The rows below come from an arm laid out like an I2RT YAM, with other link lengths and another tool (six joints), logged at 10 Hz.
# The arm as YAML. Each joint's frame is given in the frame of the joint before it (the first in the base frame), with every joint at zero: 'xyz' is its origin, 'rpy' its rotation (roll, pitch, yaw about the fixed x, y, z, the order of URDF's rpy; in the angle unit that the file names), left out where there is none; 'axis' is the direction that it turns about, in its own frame. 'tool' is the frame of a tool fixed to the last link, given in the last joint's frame.
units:
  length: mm
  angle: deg
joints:
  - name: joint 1
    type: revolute
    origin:
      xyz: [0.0, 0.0, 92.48]
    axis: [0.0, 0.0, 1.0]
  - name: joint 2
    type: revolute
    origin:
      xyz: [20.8, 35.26, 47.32]
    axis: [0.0, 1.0, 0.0]
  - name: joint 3
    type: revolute
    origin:
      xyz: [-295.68, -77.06, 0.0]
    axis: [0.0, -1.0, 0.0]
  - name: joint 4
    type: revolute
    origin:
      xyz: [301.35, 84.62, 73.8]
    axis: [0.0, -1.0, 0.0]
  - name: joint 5
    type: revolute
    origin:
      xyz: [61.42, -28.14, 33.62]
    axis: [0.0, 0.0, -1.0]
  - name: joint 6
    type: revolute
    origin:
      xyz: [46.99, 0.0, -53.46]
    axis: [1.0, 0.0, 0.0]
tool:
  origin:
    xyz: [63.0, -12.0, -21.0]
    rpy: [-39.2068, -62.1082, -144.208]
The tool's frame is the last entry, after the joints.
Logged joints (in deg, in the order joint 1, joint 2, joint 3, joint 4, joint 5, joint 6), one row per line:
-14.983, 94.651, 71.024, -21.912, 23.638, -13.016
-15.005, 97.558, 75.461, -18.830, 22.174, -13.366
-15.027, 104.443, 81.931, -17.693, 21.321, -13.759
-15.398, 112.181, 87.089, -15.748, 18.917, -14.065
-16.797, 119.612, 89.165, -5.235, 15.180, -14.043
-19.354, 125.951, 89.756, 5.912, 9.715, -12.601
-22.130, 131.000, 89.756, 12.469, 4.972, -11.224
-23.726, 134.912, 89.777, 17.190, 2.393, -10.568
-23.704, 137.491, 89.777, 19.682, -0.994, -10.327
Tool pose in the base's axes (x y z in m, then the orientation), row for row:
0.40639, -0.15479, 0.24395, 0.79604, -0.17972, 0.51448, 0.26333
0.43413, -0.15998, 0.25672, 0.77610, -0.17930, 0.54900, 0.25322
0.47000, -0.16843, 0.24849, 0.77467, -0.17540, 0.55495, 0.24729
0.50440, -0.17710, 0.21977, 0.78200, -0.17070, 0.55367, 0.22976
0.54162, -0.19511, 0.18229, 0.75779, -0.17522, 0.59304, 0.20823
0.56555, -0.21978, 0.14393, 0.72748, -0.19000, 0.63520, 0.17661
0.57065, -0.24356, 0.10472, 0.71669, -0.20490, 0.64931, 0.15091
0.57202, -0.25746, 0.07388, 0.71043, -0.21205, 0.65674, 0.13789
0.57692, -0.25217, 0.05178, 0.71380, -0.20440, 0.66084, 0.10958
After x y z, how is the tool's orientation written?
As a quaternion, x y z w.
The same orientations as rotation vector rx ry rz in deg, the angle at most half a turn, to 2 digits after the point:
123.33, -27.84, 79.71
120.87, -27.92, 85.50
121.02, -27.40, 86.69
123.28, -26.91, 87.29
120.84, -27.94, 94.56
118.00, -30.82, 103.03
117.91, -33.71, 106.83
117.74, -35.14, 108.84
120.23, -34.43, 111.31

